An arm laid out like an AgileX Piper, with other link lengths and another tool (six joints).
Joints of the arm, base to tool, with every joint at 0 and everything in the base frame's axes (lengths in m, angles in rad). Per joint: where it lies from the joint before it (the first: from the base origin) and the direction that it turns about. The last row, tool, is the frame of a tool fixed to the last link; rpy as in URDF.
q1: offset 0 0 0.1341 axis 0 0 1
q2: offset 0 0 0 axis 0 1 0
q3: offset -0.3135 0 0.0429 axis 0 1 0
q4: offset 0.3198 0 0.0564 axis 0.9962 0 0.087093
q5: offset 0 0 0 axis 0 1 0
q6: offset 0.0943 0 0.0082 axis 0.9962 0 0.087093
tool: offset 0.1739 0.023 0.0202 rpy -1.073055 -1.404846 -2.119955
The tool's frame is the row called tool.
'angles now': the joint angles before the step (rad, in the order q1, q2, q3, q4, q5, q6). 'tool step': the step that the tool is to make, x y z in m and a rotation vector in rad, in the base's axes. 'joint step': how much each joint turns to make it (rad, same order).
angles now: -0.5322, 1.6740, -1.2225, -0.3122, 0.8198, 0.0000
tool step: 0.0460, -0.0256, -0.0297, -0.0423, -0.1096, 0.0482
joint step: -0.0223, 0.1144, -0.0082, -0.0099, -0.2336, 0.0000
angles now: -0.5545, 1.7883, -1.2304, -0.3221, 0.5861, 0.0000
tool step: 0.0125, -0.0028, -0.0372, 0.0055, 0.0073, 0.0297
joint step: -0.0001, 0.0861, -0.0001, -0.0138, -0.0813, -0.0002
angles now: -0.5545, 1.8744, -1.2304, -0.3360, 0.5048, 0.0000
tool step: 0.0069, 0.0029, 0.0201, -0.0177, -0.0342, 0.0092
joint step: 0.0098, -0.0337, -0.0019, 0.0025, -0.0029, 0.0002
